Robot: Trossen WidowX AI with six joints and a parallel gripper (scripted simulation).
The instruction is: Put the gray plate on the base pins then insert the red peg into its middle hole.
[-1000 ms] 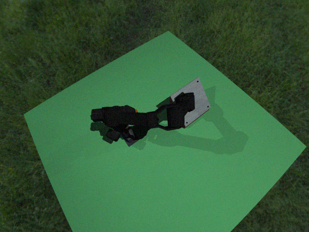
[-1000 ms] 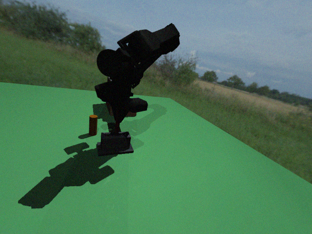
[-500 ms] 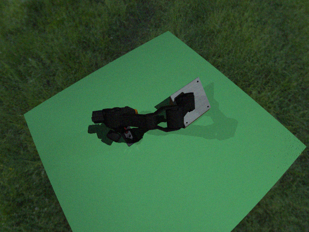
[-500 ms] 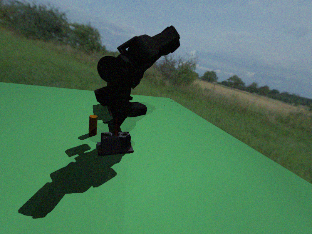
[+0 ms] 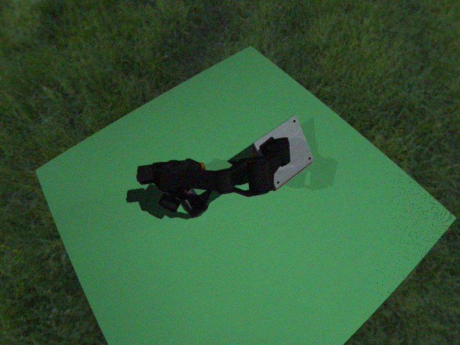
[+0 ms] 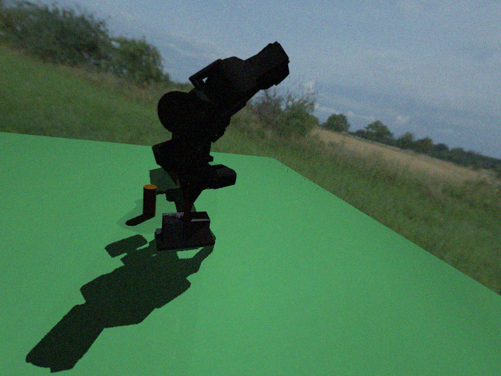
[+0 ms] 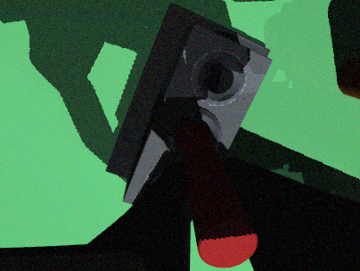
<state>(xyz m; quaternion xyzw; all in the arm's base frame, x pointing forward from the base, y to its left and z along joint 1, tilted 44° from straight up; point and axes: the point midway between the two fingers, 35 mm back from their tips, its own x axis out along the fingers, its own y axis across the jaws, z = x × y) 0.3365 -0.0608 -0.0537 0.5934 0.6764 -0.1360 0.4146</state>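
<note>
The red peg lies right at my gripper tip. Round my gripper tip: orange-topped cylinder 110 mm behind, 60 mm to the right, 60 mm below; then gray plate 50 mm below; then base 90 mm below.
</note>
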